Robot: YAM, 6 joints.
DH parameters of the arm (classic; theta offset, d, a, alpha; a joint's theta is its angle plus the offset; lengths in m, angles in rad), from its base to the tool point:
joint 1: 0 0.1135 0.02 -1.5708
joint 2: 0 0 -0.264 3.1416
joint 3: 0.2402 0 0.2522 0
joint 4: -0.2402 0 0.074 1.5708
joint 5: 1.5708 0 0 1.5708
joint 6: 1.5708 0.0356 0 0
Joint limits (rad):
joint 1: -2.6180..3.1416
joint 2: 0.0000..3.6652
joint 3: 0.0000..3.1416
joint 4: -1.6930..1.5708
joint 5: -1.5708..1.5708
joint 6: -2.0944..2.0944
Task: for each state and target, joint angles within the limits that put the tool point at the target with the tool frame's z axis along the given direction. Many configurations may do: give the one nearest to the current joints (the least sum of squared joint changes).
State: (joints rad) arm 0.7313 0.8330 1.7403 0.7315 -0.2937 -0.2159
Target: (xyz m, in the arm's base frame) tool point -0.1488 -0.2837 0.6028 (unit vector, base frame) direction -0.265 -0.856 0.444
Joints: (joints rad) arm 1.0677 0.8426 2.4433 1.0725 0.1816 -0.2159
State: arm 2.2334 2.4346 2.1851 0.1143 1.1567 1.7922
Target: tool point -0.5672 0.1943 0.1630 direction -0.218 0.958 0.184
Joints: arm 2.8627 2.8163 2.3021 0.8850 1.0379 1.7922
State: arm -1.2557 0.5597 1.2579 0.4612 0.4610 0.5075
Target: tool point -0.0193 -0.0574 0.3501 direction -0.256 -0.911 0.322
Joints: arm -1.9582 0.1675 0.6000 -0.1026 -0.1074 0.5075
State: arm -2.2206 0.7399 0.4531 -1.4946 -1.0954 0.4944
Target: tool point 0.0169 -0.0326 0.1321 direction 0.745 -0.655 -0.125
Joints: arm -2.3746 0.6838 0.1132 -1.5800 -1.4208 0.4944
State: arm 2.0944 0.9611 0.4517 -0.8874 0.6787 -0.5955
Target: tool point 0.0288 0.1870 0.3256 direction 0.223 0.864 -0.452
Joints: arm 1.4381 0.8577 0.8665 -0.4806 0.1069 -0.5955
